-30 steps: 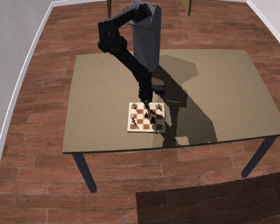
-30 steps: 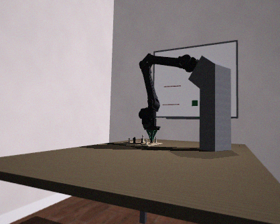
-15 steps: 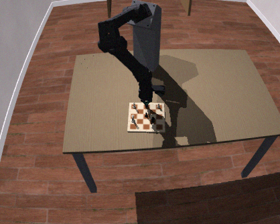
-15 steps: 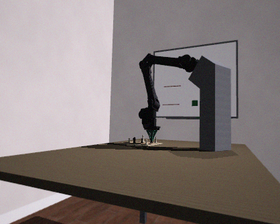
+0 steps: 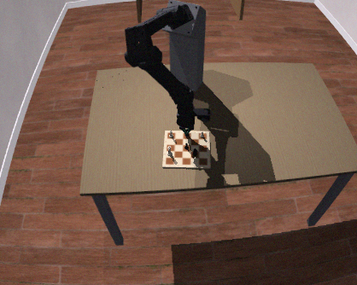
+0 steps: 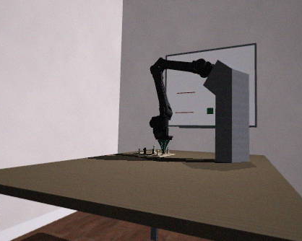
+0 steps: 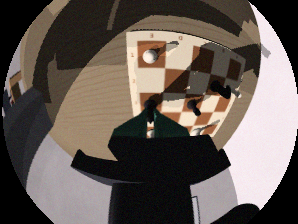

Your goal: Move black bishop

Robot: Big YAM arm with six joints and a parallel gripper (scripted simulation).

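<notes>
My gripper is now right at the black bishop. The rest, counted from my hand: chessboard 70 mm ahead, 40 mm to the right, 30 mm below.
</notes>
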